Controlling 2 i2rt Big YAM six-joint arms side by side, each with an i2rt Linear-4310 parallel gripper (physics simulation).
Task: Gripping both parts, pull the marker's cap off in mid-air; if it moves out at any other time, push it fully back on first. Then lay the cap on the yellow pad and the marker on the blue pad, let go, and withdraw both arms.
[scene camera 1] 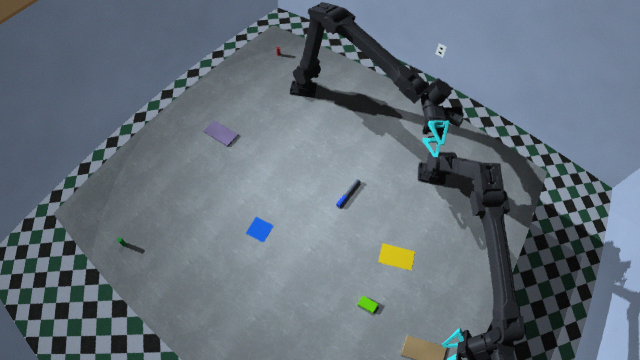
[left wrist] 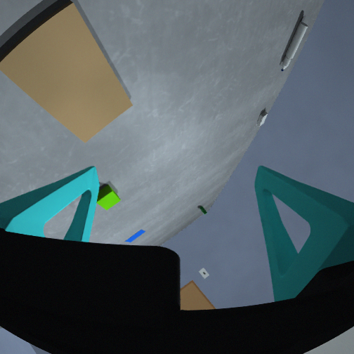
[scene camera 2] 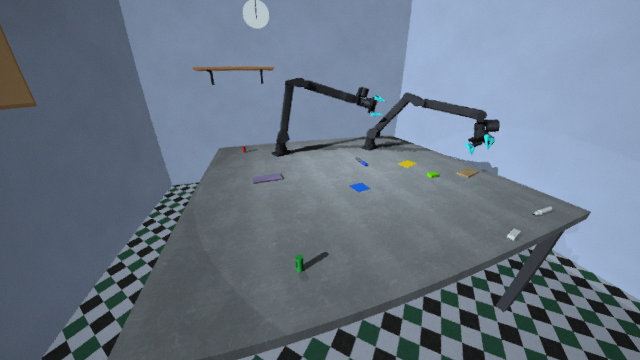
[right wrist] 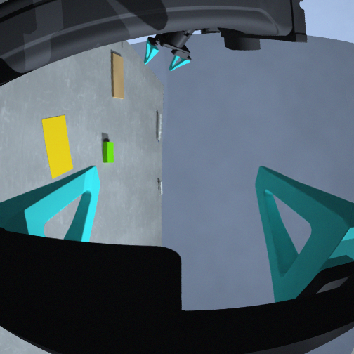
Labels:
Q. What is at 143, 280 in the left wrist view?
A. The left gripper.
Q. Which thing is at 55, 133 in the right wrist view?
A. A yellow pad.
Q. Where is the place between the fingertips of the right gripper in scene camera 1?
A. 438, 151

